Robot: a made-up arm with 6 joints.
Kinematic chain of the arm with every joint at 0, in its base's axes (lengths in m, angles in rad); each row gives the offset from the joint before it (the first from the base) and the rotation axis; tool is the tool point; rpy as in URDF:
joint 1: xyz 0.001 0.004 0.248 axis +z
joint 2: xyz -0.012 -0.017 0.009 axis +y
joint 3: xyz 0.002 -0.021 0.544 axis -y
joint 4: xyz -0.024 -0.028 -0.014 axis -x
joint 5: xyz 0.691 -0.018 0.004 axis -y
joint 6: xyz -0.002 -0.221 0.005 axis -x
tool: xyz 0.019 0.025 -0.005 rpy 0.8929 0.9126 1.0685
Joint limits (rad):
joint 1: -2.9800..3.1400
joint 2: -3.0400..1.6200
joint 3: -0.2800..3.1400
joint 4: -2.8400..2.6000
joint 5: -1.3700..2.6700
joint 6: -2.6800..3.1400
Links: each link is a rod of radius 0.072 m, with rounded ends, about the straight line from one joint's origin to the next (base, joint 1, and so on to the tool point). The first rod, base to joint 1, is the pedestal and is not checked.
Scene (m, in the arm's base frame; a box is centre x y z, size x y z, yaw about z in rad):
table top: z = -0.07
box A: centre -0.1 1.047 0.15 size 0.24 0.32 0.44 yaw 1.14
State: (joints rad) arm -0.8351 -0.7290 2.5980 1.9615 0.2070 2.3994
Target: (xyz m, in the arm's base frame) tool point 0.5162 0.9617 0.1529
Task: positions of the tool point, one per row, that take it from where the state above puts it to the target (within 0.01 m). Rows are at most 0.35 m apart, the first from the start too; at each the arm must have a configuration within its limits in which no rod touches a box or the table.
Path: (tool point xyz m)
1: -0.4767 0.8544 0.4655
2: -0.2923 0.8799 0.6222
3: -0.1146 0.8429 0.7764
4: 0.0649 0.9729 0.5915
5: 0.2897 1.0167 0.3796
6: 0.5162 0.9617 0.1529

